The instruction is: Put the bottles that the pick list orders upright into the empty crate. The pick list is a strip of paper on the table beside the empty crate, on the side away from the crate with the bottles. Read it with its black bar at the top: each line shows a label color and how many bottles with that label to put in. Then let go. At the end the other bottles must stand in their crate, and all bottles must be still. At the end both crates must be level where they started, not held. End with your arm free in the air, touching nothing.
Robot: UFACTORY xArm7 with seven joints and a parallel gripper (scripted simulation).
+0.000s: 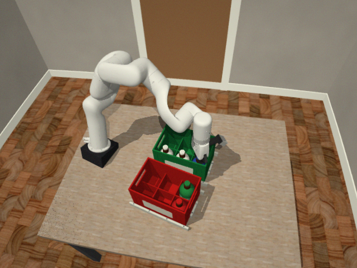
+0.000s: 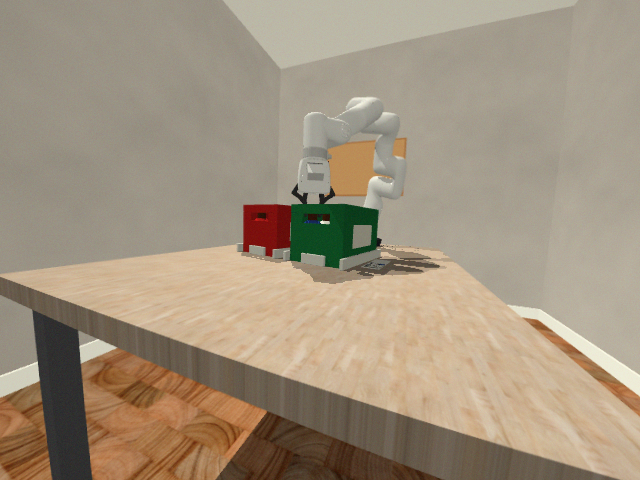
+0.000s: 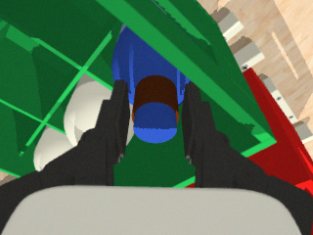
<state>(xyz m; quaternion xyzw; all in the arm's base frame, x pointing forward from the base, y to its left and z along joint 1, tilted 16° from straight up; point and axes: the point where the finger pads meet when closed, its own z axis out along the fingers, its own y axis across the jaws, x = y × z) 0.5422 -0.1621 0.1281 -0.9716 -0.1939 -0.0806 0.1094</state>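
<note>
Now: the blue-labelled bottle 7 cm below my hand. Also, from my hand: white-labelled bottle: 9 cm behind, 7 cm below, 3 cm to the left; then green crate: 8 cm below, 7 cm to the left, 7 cm behind; then green-labelled bottle: 14 cm to the right, 7 cm below, 6 cm behind.
</note>
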